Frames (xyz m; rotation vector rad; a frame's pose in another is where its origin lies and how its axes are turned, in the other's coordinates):
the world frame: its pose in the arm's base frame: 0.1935 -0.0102 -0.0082 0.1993 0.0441 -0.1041
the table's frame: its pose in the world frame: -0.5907 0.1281 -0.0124 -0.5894 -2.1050 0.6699
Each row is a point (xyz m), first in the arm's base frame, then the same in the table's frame.
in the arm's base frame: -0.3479 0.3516 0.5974
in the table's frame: 0.4769 -0.1202 -0.3235
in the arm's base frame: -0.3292 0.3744 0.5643
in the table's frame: 0.4572 -0.0805 -0.3242
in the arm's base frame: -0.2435 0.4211 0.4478
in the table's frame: 0.3608 0.0357 -0.3415
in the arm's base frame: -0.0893 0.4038 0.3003
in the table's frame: 0.1766 0.1291 -0.3980
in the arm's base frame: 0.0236 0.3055 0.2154
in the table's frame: 0.0119 0.1141 -0.4457
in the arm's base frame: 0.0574 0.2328 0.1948
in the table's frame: -0.0573 0.0709 -0.4598
